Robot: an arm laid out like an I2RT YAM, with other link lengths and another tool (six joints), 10 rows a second.
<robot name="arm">
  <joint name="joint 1" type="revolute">
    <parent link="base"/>
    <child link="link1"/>
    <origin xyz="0 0 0.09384"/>
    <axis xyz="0 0 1"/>
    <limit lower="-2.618" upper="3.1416"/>
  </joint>
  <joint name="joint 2" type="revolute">
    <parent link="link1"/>
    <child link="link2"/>
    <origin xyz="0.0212 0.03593 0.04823"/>
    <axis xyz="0 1 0"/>
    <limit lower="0" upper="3.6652"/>
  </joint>
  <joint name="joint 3" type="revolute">
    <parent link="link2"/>
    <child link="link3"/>
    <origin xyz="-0.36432 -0.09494 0"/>
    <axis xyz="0 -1 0"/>
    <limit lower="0" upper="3.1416"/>
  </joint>
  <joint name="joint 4" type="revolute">
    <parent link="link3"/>
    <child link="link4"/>
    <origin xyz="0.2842 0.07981 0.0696"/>
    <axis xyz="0 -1 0"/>
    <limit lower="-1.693" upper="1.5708"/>
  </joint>
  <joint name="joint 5" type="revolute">
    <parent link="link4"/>
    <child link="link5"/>
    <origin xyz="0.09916 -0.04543 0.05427"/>
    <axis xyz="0 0 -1"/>
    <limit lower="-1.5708" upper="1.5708"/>
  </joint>
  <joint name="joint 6" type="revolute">
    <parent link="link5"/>
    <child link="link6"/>
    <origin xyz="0.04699 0 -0.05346"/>
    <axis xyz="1 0 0"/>
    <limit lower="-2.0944" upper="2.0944"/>
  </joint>
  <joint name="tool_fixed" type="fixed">
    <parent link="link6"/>
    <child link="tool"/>
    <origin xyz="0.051 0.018 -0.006" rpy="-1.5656 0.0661 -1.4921"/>
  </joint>
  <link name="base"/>
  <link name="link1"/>
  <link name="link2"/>
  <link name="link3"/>
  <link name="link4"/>
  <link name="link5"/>
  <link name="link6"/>
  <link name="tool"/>
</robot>
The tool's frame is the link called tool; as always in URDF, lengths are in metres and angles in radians.
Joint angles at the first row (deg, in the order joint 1, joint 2, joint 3, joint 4, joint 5, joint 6):
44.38 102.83 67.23 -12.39 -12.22 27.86
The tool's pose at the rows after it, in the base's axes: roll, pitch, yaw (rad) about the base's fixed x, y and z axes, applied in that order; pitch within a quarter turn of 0, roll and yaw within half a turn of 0; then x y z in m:
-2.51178, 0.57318, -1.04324, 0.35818, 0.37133, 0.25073
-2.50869, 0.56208, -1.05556, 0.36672, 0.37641, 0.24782
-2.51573, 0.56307, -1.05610, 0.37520, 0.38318, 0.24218
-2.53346, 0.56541, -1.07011, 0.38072, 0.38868, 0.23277
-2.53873, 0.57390, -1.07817, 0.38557, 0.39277, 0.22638
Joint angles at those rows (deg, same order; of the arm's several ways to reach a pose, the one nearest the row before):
44.38 104.32 69.25 -12.39 -12.48 27.51
44.30 105.82 70.75 -12.39 -11.52 27.60
44.12 107.84 72.51 -12.48 -11.86 27.42
44.12 109.68 73.47 -12.30 -11.95 27.86
44.03 111.00 74.01 -11.52 -12.22 28.39

